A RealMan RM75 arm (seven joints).
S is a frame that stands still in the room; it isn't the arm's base.
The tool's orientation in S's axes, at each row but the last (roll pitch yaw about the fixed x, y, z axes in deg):
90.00, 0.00, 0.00
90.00, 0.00, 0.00
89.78, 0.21, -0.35
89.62, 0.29, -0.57
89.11, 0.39, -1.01
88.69, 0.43, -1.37
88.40, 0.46, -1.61
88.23, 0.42, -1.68
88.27, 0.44, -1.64
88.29, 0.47, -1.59
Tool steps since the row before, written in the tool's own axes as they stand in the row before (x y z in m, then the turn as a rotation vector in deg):
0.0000, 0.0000, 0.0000, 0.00, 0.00, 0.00
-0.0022, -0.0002, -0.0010, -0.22, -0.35, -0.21
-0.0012, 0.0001, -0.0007, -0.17, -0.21, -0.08
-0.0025, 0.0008, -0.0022, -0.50, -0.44, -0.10
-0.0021, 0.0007, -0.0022, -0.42, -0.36, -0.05
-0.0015, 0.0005, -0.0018, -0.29, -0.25, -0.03
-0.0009, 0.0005, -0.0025, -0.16, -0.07, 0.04
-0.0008, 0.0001, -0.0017, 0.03, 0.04, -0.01
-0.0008, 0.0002, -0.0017, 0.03, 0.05, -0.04
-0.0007, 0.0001, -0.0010, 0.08, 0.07, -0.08
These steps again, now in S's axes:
0.0000, 0.0000, 0.0000, 0.00, 0.00, 0.00
-0.0022, 0.0010, -0.0002, -0.22, 0.21, -0.35
-0.0012, 0.0007, 0.0001, -0.17, 0.08, -0.21
-0.0025, 0.0022, 0.0008, -0.50, 0.10, -0.44
-0.0021, 0.0022, 0.0007, -0.42, 0.05, -0.36
-0.0015, 0.0018, 0.0005, -0.29, 0.03, -0.25
-0.0008, 0.0025, 0.0004, -0.16, -0.04, -0.07
-0.0007, 0.0017, 0.0001, 0.03, 0.01, 0.04
-0.0007, 0.0017, 0.0002, 0.03, 0.04, 0.05
-0.0007, 0.0010, 0.0001, 0.08, 0.08, 0.07

